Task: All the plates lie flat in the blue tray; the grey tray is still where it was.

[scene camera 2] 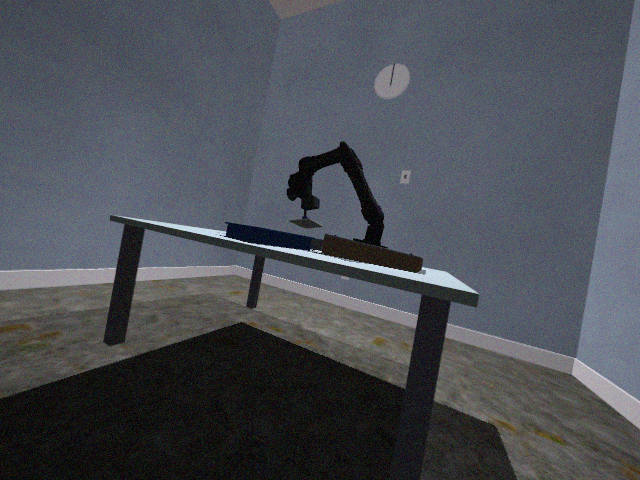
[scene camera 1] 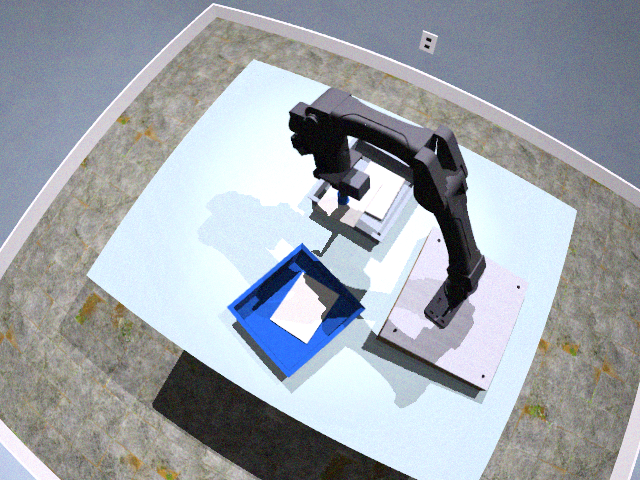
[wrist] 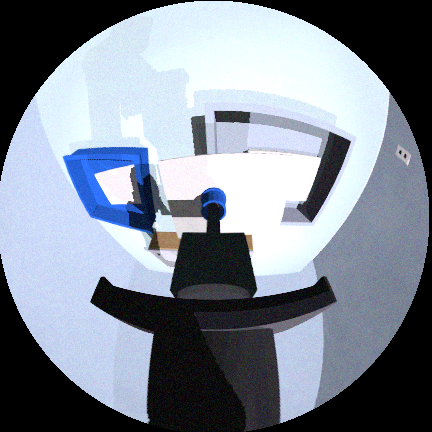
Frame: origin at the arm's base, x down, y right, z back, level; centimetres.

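Seen in the pictures: hand, tool point: [scene camera 2: 304, 224] [scene camera 1: 344, 203] [wrist: 213, 194]; arm's base, link origin: [scene camera 2: 371, 245] [scene camera 1: 455, 289].
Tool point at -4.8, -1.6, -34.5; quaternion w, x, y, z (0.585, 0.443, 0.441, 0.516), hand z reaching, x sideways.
Offsets run from my tool point to a thing's top centre, as dx, dy, dz. Level surfaces: height alone.
My suction cup [scene camera 1: 342, 199] [scene camera 2: 305, 218] [wrist: 214, 200] is shut on a white plate {-2.7, +1.9, +0.0} [scene camera 1: 353, 214] [scene camera 2: 306, 223] [wrist: 255, 182], held about level in the air. In scene camera 1 they appear over the near left part of the grey tray [scene camera 1: 369, 225] [wrist: 210, 135]. Another white plate {+9.3, +13.0, +1.5} [scene camera 1: 390, 193] lies in that tray, partly hidden by the arm; its edge shows past the held plate in the wrist view. The blue tray {+5.7, -26.4, +6.7} [scene camera 1: 268, 346] [scene camera 2: 268, 237] [wrist: 82, 182] stands apart from the grey one. A white plate {+9.9, -24.2, +7.5} [scene camera 1: 297, 315] [wrist: 116, 185] lies flat in it, partly in shadow.
The arm's base board [scene camera 1: 496, 310] [scene camera 2: 367, 253] [wrist: 167, 240] stands on the table {dx +10.7} [scene camera 1: 206, 320] [scene camera 2: 444, 282], to the right of the blue tray in scene camera 1. The arm [scene camera 1: 382, 121] [scene camera 2: 356, 170] arches above the grey tray.
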